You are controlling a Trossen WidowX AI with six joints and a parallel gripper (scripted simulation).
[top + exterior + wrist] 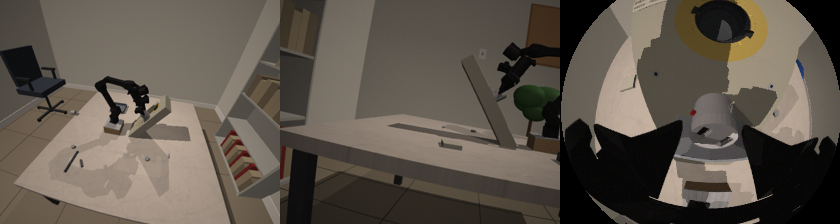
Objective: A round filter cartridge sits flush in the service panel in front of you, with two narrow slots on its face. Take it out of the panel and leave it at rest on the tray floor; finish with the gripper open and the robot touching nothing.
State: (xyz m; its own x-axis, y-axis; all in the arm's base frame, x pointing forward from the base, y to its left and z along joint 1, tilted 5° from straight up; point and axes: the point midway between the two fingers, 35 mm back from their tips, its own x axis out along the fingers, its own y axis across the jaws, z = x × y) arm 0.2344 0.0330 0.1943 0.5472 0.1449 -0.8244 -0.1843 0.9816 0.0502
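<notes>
The grey flap is 1 cm behind my gripper tip and 4 cm below it. Also, from my gripper tip: grey tray 36 cm behind, 22 cm to the left, 20 cm below; small peg 27 cm ahead, 16 cm to the right, 21 cm below; round filter cartridge right at my gripper tip.
</notes>
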